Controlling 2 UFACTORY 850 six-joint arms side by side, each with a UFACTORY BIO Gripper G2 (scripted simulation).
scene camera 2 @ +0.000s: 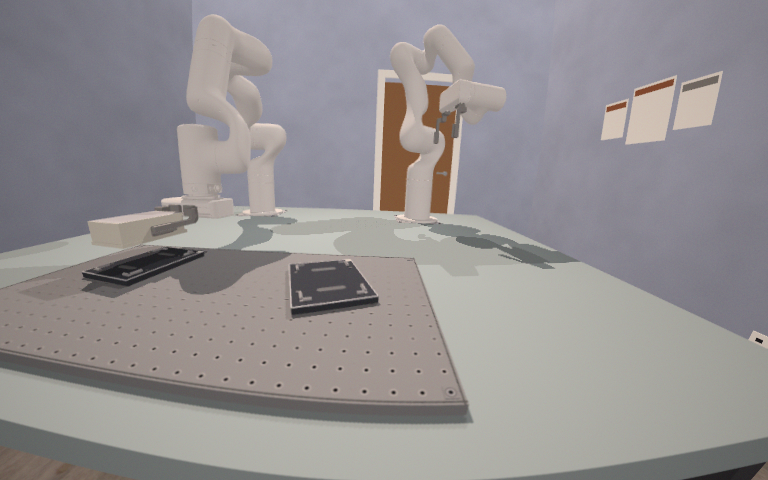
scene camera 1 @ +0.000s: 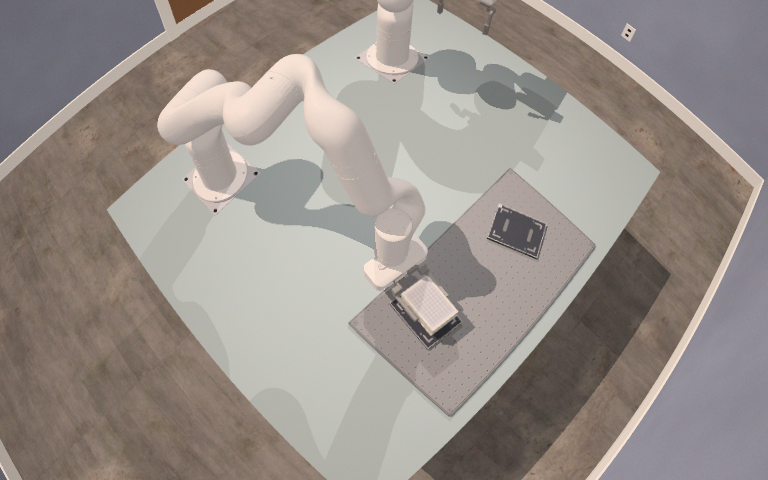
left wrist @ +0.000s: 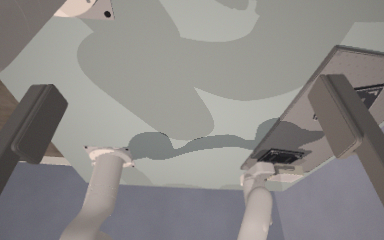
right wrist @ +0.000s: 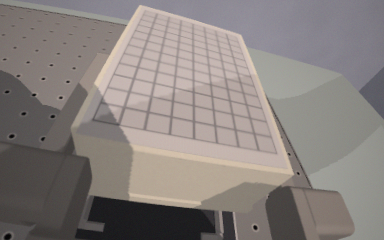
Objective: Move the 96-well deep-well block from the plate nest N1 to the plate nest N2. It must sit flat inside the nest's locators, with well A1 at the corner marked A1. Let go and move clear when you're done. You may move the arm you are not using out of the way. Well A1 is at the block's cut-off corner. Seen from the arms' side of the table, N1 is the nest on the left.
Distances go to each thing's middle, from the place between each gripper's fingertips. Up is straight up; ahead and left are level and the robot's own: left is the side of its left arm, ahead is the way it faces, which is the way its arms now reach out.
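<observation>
Relative to my right hand: cream deep-well block (scene camera 2: 121, 232), 1 cm ahead; plate nest N1 (scene camera 2: 307, 281), 37 cm to the left, 2 cm ahead and 7 cm below; plate nest N2 (scene camera 2: 153, 260), 1 cm ahead and 7 cm below.
Relative to my left hand: cream deep-well block, 51 cm ahead, 65 cm to the right and 26 cm below; plate nest N2, 51 cm ahead, 65 cm to the right and 33 cm below; plate nest N1, 52 cm ahead, 28 cm to the right and 33 cm below.
</observation>
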